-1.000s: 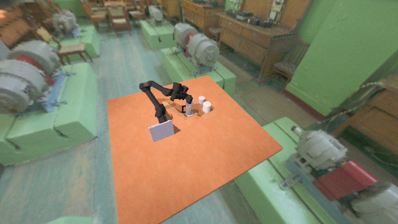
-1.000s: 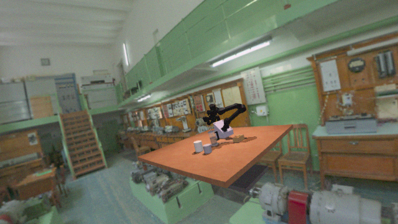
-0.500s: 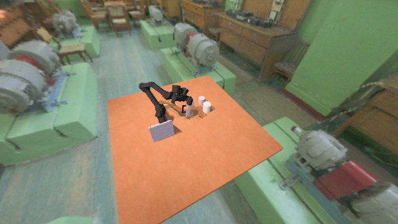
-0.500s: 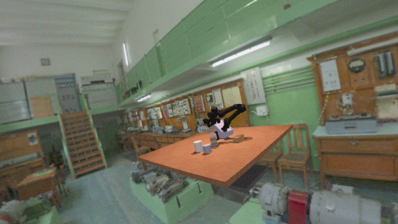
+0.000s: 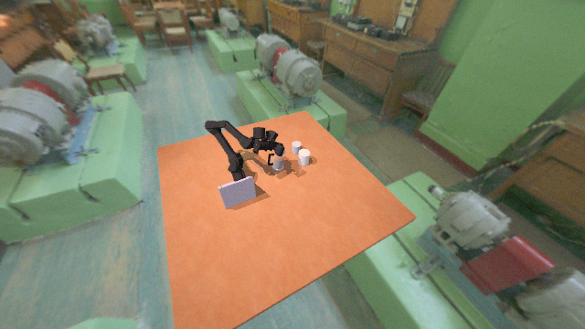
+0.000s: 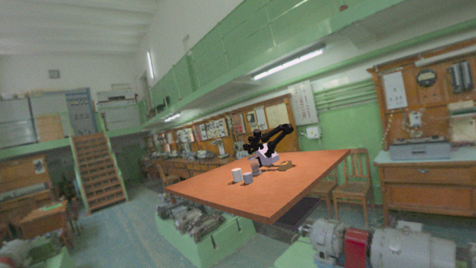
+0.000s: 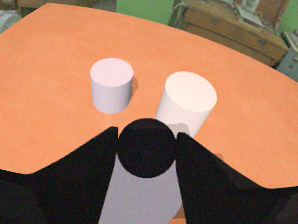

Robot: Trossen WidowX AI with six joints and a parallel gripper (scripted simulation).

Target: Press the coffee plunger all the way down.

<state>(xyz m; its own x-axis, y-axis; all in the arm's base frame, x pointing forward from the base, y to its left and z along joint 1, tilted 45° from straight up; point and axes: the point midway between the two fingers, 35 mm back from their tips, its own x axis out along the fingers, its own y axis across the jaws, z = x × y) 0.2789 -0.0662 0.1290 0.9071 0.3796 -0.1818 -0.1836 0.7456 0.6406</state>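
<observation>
Now: the coffee press 90 mm below my gripper tip, 30 mm behind it and 10 mm to the left of it. Also, from my gripper tip: block 220 mm to the left, 170 mm below, 160 mm behind.
</observation>
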